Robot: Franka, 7 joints.
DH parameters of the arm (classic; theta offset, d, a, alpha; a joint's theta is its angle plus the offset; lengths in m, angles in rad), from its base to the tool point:
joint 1: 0 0.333 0 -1.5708
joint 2: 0 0 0 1.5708
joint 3: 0 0.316 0.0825 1.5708
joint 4: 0 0 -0.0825 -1.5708
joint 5: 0 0.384 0 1.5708
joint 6: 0 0 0.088 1.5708
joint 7: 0 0.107 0 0
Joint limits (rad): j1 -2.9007..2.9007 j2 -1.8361..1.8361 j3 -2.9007..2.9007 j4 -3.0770..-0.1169 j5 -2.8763..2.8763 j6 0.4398..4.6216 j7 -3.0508..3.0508
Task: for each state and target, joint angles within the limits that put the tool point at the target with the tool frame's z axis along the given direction. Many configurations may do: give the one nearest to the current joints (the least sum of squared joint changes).
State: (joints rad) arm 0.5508 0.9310 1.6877 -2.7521 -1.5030 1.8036 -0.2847
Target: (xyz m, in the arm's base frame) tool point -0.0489 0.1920 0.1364 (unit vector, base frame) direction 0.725 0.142 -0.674
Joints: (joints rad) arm 0.2442 0.6526 1.4712 -3.0608 -1.6254 1.6631 -0.2847
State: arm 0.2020 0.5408 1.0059 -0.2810 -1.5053 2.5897 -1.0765
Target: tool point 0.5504 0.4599 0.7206 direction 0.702 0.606 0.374
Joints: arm 0.4627 0.8972 0.4774 -0.3105 -2.0455 3.2318 -1.0765
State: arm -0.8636 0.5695 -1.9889 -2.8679 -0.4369 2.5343 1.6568
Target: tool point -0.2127 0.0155 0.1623 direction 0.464 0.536 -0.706
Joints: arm -0.9976 0.2737 -1.9637 -3.0671 -0.3658 2.3244 1.6568
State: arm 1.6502 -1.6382 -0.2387 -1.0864 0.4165 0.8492 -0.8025
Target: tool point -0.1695 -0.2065 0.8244 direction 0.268 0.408 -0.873
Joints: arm 1.2594 -1.2581 0.2262 -1.2200 0.0625 0.4485 -0.8025
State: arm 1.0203 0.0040 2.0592 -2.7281 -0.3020 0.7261 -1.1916
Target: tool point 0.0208 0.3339 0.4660 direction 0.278 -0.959 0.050
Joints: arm 0.4113 -0.2551 1.2004 -2.1834 -0.4802 0.5827 -1.1916
